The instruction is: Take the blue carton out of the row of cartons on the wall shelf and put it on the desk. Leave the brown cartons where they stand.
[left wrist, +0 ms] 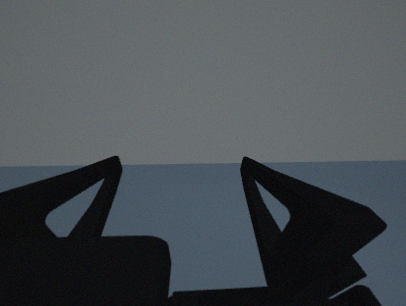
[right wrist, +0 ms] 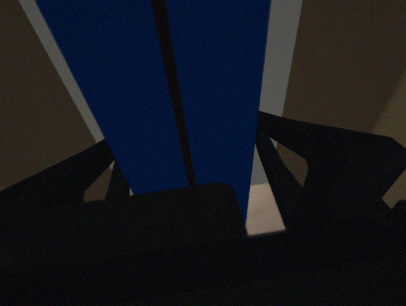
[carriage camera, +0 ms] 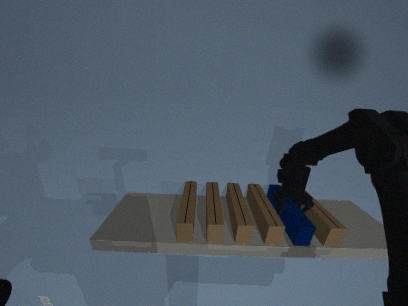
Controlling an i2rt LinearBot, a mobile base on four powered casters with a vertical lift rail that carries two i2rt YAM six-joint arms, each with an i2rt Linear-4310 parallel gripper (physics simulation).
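Frame: origin at the left arm's base, x ahead, y left, z up, level; millimetres.
Seen in the pictures: left gripper, fingertip midpoint: (left wrist: 182, 162); right gripper, fingertip midpoint: (carriage camera: 288, 215).
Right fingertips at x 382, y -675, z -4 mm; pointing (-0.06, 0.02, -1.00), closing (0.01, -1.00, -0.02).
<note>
Offsets run from my right fingertips to a thing's top centre. Level surfaces: height alone.
The blue carton @[dy +2, dx +18, dz +49 mm] (carriage camera: 301, 230) (right wrist: 120, 65) stands on the wall shelf @[dz -31 mm] (carriage camera: 120, 220) (right wrist: 283, 55), second from the right in the row. My right gripper (carriage camera: 293, 206) (right wrist: 190, 129) is open over the carton, one finger beside each long side. In the right wrist view both fingertips look close against its sides; whether they touch I cannot tell. The gripper hides part of the carton in the carriage view. My left gripper (left wrist: 182, 162) is open and empty, away from the shelf. I cannot make out the desk for certain.
A brown carton @[dy -96, dx +21, dz +49 mm] (carriage camera: 330, 227) (right wrist: 345, 75) stands right of the blue one. Several brown cartons stand to its left, the nearest @[dy +100, dx +16, dz +49 mm] (carriage camera: 267, 215) (right wrist: 30, 95) across a narrow gap. The wall rises behind the shelf. My right arm (carriage camera: 387, 150) reaches in from the right.
</note>
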